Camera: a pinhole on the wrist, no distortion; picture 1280 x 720 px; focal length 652.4 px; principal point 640.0 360.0 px. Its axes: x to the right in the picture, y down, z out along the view. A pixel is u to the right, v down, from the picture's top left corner.
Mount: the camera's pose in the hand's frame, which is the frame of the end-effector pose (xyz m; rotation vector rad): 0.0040 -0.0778 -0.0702 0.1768 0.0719 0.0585
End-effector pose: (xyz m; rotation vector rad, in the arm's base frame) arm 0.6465 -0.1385 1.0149 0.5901 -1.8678 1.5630
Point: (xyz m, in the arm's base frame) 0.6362 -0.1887 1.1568
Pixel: 1154.2 303.3
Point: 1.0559 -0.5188 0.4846
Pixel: outside the picture
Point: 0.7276 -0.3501 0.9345
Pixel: 263.1 596.6
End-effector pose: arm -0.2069 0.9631 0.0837 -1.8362 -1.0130 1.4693
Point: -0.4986 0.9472 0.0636
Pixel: 527.7 565.5
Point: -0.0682 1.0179 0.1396
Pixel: behind the camera
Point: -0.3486 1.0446 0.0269
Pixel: 847.7 617.5
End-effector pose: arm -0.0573 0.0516 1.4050 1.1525 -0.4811 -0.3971
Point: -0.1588 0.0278 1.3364
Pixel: 97.8 510.4
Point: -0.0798 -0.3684 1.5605
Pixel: 926.9 561.3
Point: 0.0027 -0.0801 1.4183
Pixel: 1155.0 659.7
